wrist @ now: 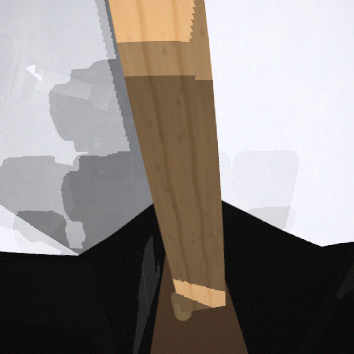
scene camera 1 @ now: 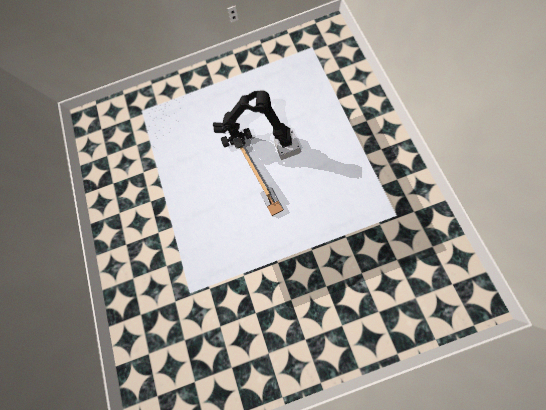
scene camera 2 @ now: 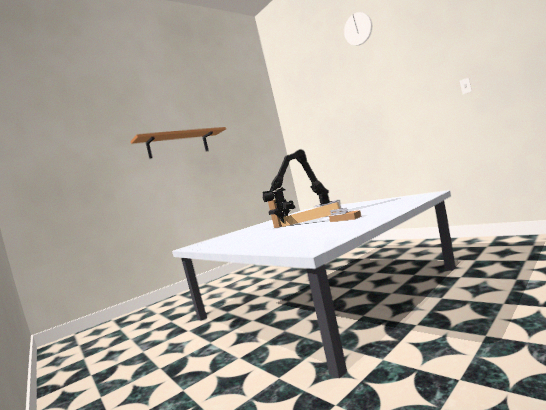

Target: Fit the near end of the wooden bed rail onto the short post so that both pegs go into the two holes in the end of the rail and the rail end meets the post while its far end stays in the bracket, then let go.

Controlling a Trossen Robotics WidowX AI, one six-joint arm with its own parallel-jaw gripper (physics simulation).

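Places are measured from the arm's base along level axes (x ahead, y left, z up), in centimetres.
Pixels of known places: gripper, fingertip midpoint: [wrist: 187, 206] [scene camera 2: 284, 222]; arm's base at its link origin: [scene camera 1: 285, 141] [scene camera 2: 325, 203].
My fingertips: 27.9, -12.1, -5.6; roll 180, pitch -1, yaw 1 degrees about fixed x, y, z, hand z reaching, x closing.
Note:
Ahead of a thing's pixels: the offset from my fingertips to its top centre, as dx, dy, dz. "spot": to the spot under its first point. Level surfaces: height alone.
The long light wooden rail @[-3.2, +19.1, +7.7] [scene camera 1: 257, 172] [scene camera 2: 315, 212] [wrist: 170, 125] has its far end at the grey bracket @[spot: -7.6, +41.0, +3.0] [scene camera 1: 271, 196] [scene camera 2: 339, 211]; how it sits there is too small to tell. My gripper [scene camera 1: 241, 145] [scene camera 2: 284, 219] [wrist: 187, 206] is shut on the rail close to its near end, one black finger on each side. The short post @[spot: +2.4, -5.5, +1.1] [scene camera 2: 276, 222] [wrist: 200, 337] stands upright just beyond that end and looks dark brown in the wrist view. One peg @[spot: -0.4, -2.7, +3.6] [wrist: 182, 308] shows between post and rail, toward the left of the rail end. The other peg and the holes are hidden.
An orange-brown block @[-7.1, +43.3, +1.2] [scene camera 1: 275, 209] [scene camera 2: 346, 216] lies by the bracket. The arm's base [scene camera 1: 289, 150] stands on the white table @[dz -2.4] [scene camera 1: 215, 235] [scene camera 2: 250, 245] beside the rail. A wall shelf [scene camera 2: 178, 135] hangs away from the table.

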